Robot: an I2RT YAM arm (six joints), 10 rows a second.
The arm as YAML. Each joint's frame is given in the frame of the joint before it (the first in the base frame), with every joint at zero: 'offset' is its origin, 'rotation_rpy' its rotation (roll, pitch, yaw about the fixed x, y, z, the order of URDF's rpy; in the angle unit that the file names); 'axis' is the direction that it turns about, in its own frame. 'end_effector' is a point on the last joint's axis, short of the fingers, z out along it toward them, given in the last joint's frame.
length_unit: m
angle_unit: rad
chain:
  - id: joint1
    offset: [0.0, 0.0, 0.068]
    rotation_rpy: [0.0, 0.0, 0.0]
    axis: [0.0, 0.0, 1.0]
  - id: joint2
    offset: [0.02, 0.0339, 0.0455]
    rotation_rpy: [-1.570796, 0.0, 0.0]
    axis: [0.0, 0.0, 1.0]
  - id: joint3
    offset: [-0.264, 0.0, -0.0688]
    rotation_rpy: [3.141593, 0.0, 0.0]
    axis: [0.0, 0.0, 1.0]
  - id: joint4
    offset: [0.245, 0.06, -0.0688]
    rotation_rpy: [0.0, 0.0, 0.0]
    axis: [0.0, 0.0, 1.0]
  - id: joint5
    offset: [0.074, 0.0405, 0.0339]
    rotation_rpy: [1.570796, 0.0, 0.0]
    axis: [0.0, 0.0, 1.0]
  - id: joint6
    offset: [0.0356, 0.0, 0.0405]
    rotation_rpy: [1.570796, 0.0, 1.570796]
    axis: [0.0, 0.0, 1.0]
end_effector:
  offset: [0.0, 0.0, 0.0]
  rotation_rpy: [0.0, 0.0, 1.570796]
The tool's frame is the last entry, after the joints.
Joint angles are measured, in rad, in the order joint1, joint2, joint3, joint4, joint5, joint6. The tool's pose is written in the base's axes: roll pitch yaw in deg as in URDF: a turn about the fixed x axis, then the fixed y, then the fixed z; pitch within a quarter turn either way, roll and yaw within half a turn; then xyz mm. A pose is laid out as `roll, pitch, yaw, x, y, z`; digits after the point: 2 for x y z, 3 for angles.
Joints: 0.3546 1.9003 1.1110 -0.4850 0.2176 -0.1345
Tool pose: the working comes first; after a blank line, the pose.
Where each joint sits with the arm in this pose, in the base's axes (m; each line is computed from the numbers above, not from the rounded line before):
joint1: 0.0000 0.0000 0.0680
joint2: 0.0070 0.0387 0.1135
joint3: 0.1110 0.0039 0.3633
joint4: 0.2889 0.1431 0.2316
joint5: 0.3572 0.1323 0.1727
joint6: 0.3331 0.1151 0.1276
the tool: 0.3331 0.1151 0.1276

-165.369, 15.180, -151.886, 333.10, 115.14, 127.63
